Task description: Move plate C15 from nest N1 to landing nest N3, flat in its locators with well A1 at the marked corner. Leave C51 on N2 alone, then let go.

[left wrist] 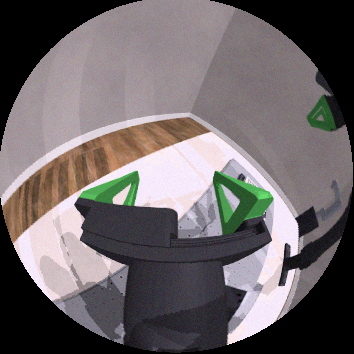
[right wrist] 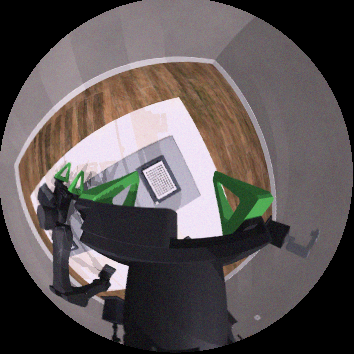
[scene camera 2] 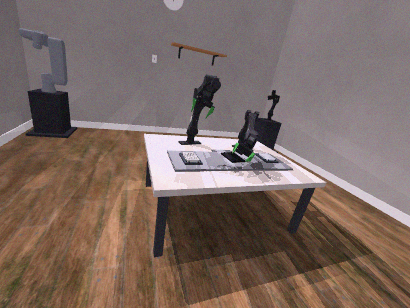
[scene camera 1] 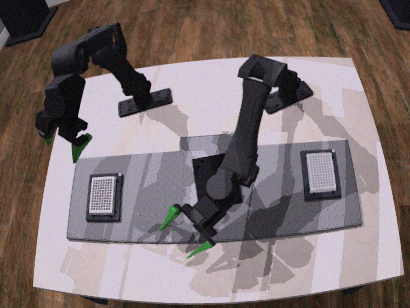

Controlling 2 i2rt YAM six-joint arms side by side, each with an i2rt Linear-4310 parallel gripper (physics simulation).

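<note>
In scene camera 1 one white well plate point(scene camera 1: 103, 195) point(scene camera 2: 190, 157) point(right wrist: 160, 180) lies in a dark nest point(scene camera 1: 104, 218) at the left. Another white plate point(scene camera 1: 320, 172) point(scene camera 2: 268, 157) lies in a dark nest point(scene camera 1: 327, 195) at the right. Plate and nest labels and well A1 cannot be read. A dark middle nest point(scene camera 1: 202, 175) is partly hidden under my left arm. My left gripper point(scene camera 1: 174, 244) point(scene camera 2: 243, 154) point(left wrist: 175, 174) is open and empty, above the board's front edge. My right gripper point(scene camera 1: 61, 151) point(scene camera 2: 200, 114) point(right wrist: 175, 174) is open and empty, high above the table, up and left of the left plate.
A grey perforated board point(scene camera 1: 150, 175) bears the nests on the white table point(scene camera 1: 210, 75). My left arm point(scene camera 1: 245, 125) reaches across the board's middle. My right arm point(scene camera 1: 67, 95) is raised at the upper left. Shadows fall across the board and table.
</note>
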